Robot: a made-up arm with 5 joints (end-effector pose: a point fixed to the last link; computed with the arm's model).
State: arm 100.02 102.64 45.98 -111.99 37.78
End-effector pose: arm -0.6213 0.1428 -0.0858 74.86 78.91 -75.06
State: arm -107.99 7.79 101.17 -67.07 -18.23
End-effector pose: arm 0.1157 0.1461 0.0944 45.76 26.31 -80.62
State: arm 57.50 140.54 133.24 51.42 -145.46
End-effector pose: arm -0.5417 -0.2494 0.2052 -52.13 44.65 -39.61
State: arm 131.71 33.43 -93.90 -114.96 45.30
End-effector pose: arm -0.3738 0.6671 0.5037 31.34 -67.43 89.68
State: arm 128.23 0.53 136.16 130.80 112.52
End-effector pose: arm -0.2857 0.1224 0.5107 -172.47 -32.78 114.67
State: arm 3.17 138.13 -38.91 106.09 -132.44
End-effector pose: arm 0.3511 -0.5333 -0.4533 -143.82 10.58 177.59
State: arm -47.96 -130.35 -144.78 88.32 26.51
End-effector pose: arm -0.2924 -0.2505 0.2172 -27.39 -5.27 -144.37
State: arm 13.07 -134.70 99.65 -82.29 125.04
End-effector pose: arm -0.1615 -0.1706 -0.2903 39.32 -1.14 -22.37
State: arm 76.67 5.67 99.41 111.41 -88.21
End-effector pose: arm -0.5398 0.0462 0.0609 69.83 53.17 -14.10
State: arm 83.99 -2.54 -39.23 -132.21 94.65
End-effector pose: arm -0.1205 0.6670 -0.1346 -34.44 -27.33 141.77
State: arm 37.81 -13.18 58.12 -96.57 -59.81
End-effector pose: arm 0.1688 0.1141 -0.1424 -133.07 -11.63 -116.06
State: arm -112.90 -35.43 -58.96 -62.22 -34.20
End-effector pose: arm -0.3086 0.3863 0.2581 -167.27 -50.03 125.90
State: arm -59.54 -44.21 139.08 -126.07 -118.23
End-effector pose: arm 0.1096 -0.0384 -0.1136 -149.32 -23.22 164.47
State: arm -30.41 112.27 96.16 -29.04 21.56
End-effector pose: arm 0.0985 0.1265 -0.4004 111.96 -43.43 115.58
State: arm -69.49 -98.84 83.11 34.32 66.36
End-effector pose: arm 0.1834 0.0869 -0.1142 91.89 39.44 -61.22
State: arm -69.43 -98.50 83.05 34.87 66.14
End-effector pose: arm 0.1837 0.0890 -0.1134 92.24 39.83 -61.27
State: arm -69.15 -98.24 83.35 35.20 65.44
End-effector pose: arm 0.1810 0.0898 -0.1153 92.23 40.27 -61.05
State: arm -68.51 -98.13 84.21 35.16 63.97
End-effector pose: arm 0.1734 0.0886 -0.1211 91.66 40.78 -60.35
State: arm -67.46 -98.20 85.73 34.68 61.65
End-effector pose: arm 0.1597 0.0848 -0.1311 90.41 41.45 -59.14
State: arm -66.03 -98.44 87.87 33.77 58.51
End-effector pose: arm 0.1399 0.0785 -0.1442 88.59 42.39 -57.37
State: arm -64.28 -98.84 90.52 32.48 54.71
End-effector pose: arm 0.1144 0.0697 -0.1585 86.36 43.75 -55.07
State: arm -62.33 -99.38 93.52 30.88 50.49
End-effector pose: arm 0.0846 0.0586 -0.1719 83.93 45.61 -52.33
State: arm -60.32 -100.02 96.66 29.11 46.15
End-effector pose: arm 0.0527 0.0459 -0.1829 81.59 47.95 -49.30
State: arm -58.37 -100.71 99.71 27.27 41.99
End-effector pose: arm 0.0214 0.0323 -0.1905 79.54 50.61 -46.16
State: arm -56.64 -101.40 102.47 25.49 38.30
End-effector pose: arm -0.0067 0.0189 -0.1948 77.94 53.31 -43.11
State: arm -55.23 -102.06 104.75 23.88 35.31
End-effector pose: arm -0.0295 0.0066 -0.1967 76.84 55.73 -40.33
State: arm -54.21 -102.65 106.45 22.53 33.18
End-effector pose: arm -0.0461 -0.0035 -0.1972 76.12 57.59 -38.07
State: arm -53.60 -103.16 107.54 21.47 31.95
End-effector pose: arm -0.0561 -0.0112 -0.1973 75.61 58.74 -36.49
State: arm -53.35 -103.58 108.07 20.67 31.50
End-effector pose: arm -0.0605 -0.0164 -0.1975 75.19 59.15 -35.57
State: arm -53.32 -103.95 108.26 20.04 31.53
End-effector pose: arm -0.0614 -0.0200 -0.1979 74.80 59.11 -35.09
